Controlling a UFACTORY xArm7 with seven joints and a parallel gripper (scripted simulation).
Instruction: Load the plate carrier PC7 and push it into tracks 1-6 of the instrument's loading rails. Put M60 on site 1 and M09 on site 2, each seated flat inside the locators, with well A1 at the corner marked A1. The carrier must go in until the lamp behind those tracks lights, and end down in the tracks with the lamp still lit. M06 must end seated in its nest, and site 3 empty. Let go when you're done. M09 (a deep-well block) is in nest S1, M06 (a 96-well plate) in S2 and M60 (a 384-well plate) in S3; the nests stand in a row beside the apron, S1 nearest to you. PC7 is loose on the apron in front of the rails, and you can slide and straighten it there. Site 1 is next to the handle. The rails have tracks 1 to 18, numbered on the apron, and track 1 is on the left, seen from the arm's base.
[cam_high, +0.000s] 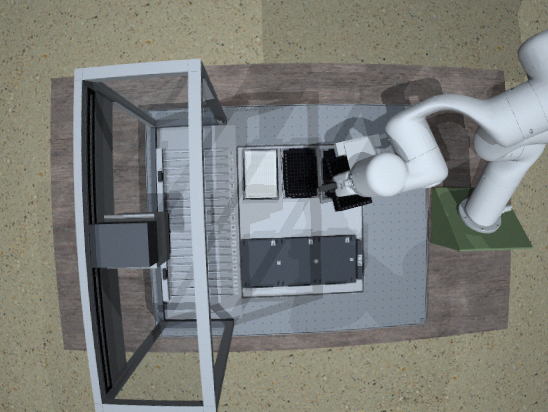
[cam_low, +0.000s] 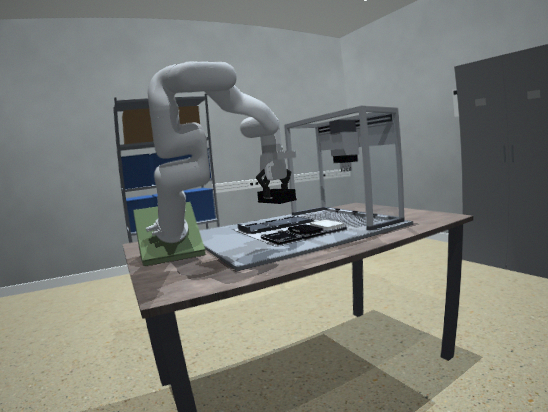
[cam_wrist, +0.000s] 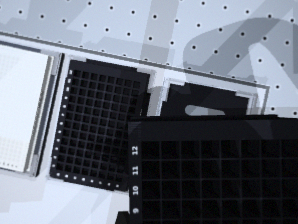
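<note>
Now: hand 130 mm short of the dark plate carrier PC7, 200 mm to the right of it and 160 mm above it. From my hand the other things lie so: pale 384-well plate M60: 200 mm ahead, 50 mm to the right, 150 mm below; black deep-well block M09: 10 mm below; nest S1: 20 mm behind, 30 mm to the right, 170 mm below.
</note>
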